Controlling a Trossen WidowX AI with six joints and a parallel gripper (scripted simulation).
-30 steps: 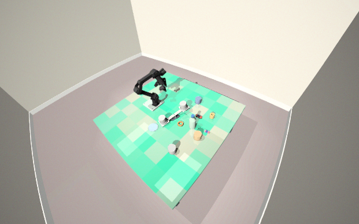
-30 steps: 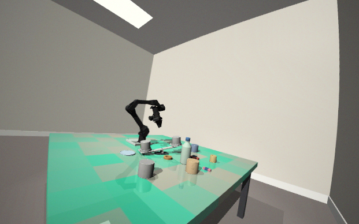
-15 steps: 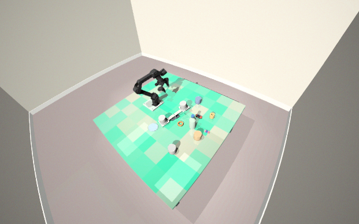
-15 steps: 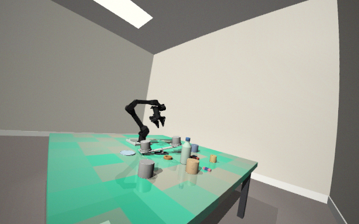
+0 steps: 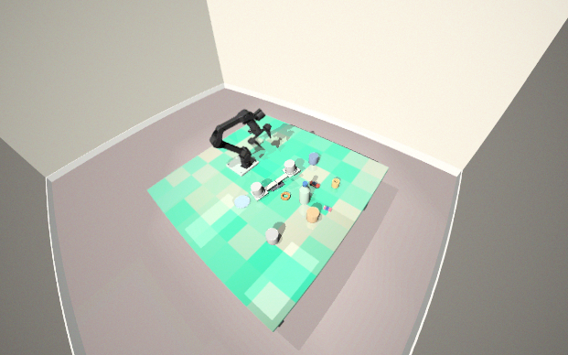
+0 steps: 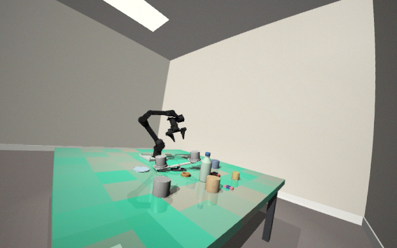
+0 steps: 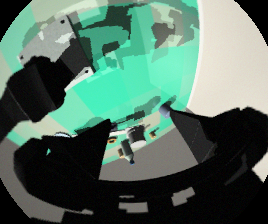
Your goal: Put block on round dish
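The grey block is 110 mm ahead of my gripper tip, 290 mm to the right of it and 140 mm below it. Round my gripper tip: blue cup: 280 mm ahead, 170 mm to the left, 150 mm below; bottle: 390 mm ahead, 200 mm to the right, 70 mm below; light blue round dish: 50 mm ahead, 390 mm to the right, 180 mm below.
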